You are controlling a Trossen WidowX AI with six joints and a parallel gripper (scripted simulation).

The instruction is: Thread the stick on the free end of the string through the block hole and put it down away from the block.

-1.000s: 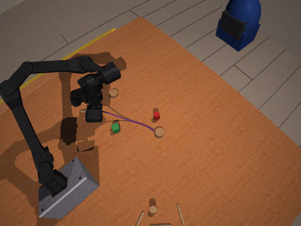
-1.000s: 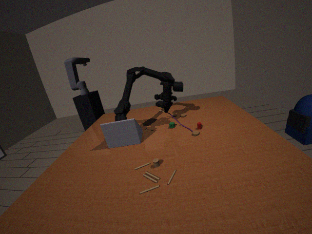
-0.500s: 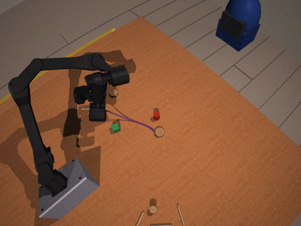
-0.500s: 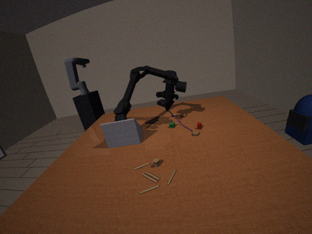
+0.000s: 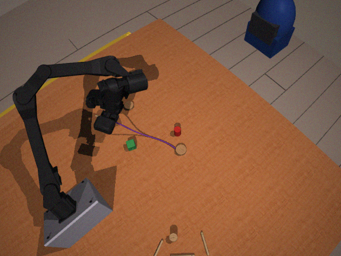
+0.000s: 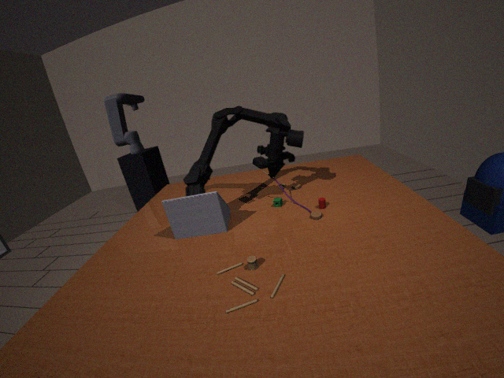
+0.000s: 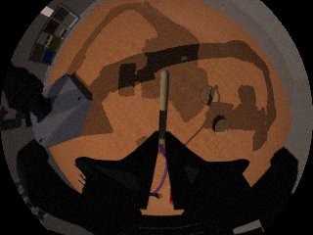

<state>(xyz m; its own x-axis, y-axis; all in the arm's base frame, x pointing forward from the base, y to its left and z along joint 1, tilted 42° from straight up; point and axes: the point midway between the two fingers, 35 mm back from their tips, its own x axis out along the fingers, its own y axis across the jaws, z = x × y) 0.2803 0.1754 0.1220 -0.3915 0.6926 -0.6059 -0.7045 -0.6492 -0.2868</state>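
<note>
My gripper tip is 10 mm to the right of the thin wooden stick, 10 mm below it and 10 mm past it. Round my gripper tip: red cylinder 190 mm ahead, 140 mm to the right, 80 mm below; then green block 80 mm to the right, 80 mm below, 20 mm ahead; then round wooden button 200 mm to the right, 160 mm ahead, 90 mm below.
</note>
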